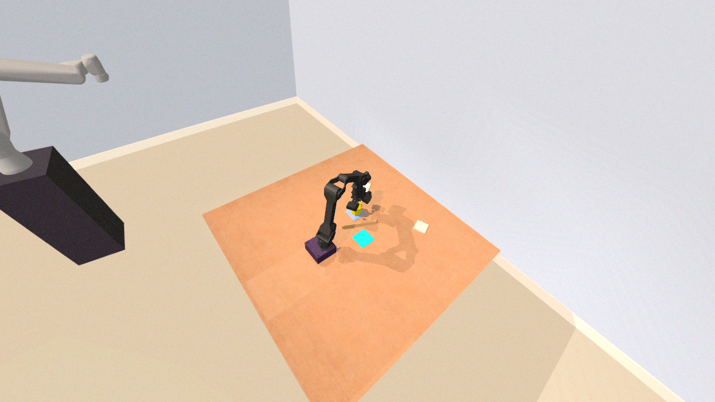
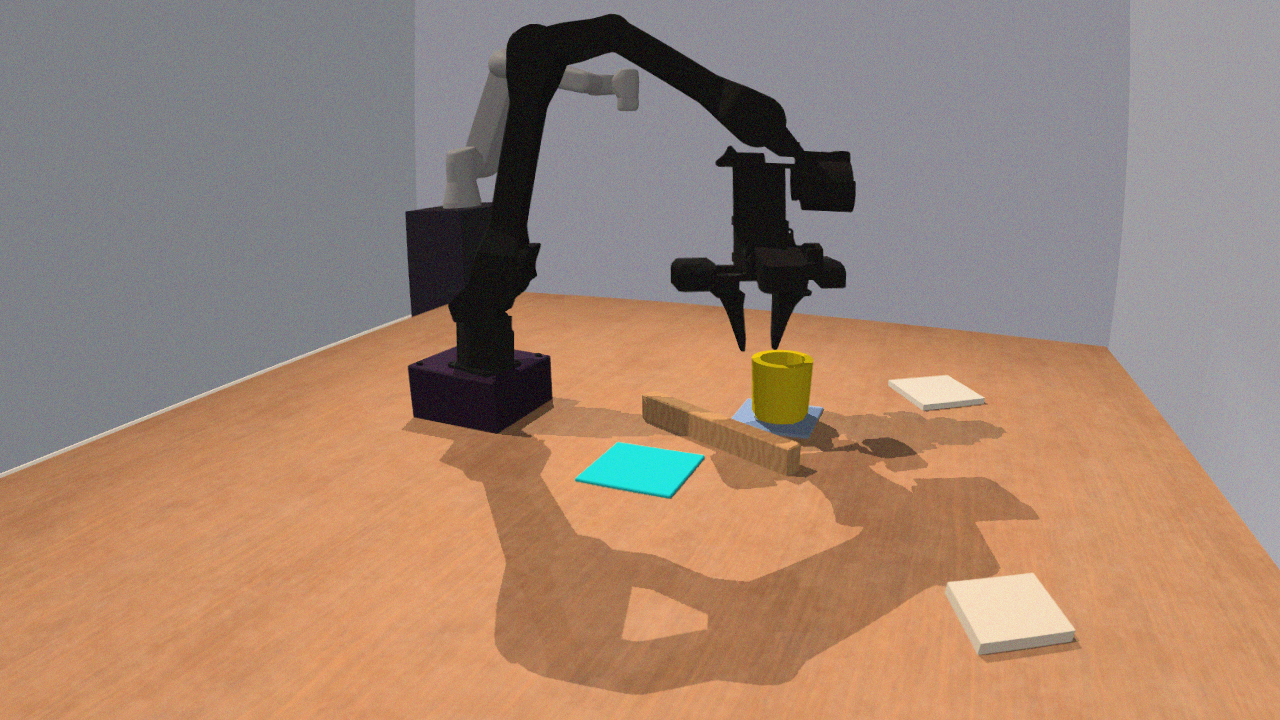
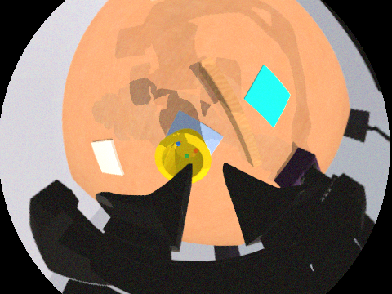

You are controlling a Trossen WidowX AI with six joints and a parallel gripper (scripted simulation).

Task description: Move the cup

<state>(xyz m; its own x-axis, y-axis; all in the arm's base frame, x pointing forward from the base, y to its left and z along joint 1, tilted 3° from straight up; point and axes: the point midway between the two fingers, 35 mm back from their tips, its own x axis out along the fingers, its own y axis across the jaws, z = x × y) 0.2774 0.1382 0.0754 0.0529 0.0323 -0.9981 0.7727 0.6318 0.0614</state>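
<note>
The yellow cup is 50 mm below my gripper tip, 20 mm to the left of it and 20 mm ahead of it. From my gripper tip the other things lie so: pale blue pad (90 mm below, 20 mm to the left, 20 mm ahead); wooden bar (80 mm to the right, 80 mm below, 10 mm behind); cyan pad (170 mm to the right, 90 mm below, 40 mm behind).
</note>
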